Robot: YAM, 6 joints.
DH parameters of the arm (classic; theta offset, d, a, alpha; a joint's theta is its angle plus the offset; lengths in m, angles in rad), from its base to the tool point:
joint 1: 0 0.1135 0.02 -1.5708
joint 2: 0 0 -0.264 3.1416
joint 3: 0.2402 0 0.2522 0
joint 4: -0.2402 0 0.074 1.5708
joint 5: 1.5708 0 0 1.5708
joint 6: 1.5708 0.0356 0 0
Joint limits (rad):
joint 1: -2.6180..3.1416
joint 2: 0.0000..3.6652
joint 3: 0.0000..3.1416
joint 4: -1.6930..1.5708
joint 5: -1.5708..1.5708
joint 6: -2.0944..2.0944
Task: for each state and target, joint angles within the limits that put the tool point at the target. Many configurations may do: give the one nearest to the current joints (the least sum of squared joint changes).
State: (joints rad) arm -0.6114 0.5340 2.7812 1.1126 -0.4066 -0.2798
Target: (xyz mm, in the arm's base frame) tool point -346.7 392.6 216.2
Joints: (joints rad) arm -0.8186 0.4526 3.0654 1.4488 -0.4376 -0.2798
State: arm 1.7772 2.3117 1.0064 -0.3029 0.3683 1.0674
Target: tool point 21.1 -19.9 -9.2
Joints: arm 1.8205 2.9767 0.2529 -0.3064 0.4513 1.0674
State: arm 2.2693 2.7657 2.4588 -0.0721 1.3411 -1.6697
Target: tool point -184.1 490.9 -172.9
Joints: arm 1.9934 3.3562 2.4271 -0.0153 1.2191 -1.6697
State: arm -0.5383 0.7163 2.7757 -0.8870 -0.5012 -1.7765
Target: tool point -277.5 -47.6 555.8
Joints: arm 0.2217 0.6494 2.6461 -1.0819 -0.4224 -1.7765
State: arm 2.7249 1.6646 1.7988 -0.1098 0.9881 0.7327
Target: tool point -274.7 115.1 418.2
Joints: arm 2.8477 1.3608 1.4029 -0.3027 1.0345 0.7327
